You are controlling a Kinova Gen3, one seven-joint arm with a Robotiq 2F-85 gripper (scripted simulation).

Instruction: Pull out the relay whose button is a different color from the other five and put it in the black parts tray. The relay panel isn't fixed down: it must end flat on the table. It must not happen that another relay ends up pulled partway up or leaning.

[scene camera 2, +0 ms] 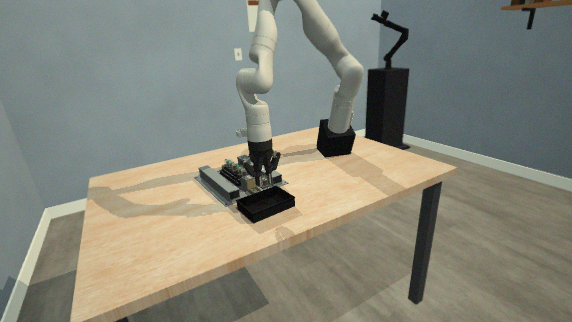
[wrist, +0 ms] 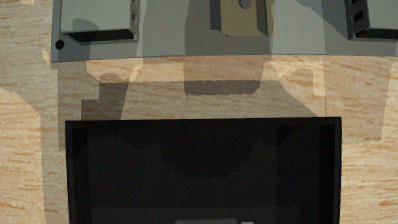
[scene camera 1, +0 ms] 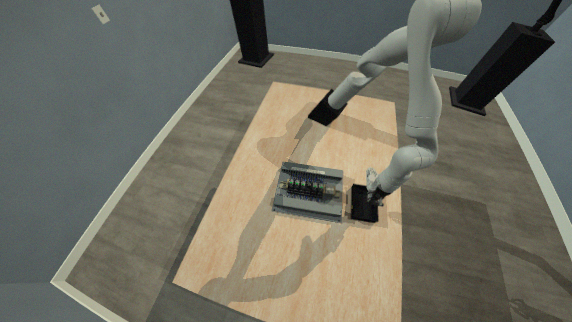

Scene:
black parts tray: scene camera 2 261, 205; wrist; scene camera 1
grey relay panel: scene camera 2; wrist; scene camera 1 333, 178
same spot on black parts tray: (wrist: 227, 163) = (scene camera 1: 357, 199)
same spot on grey relay panel: (wrist: 96, 37) = (scene camera 2: 234, 195)

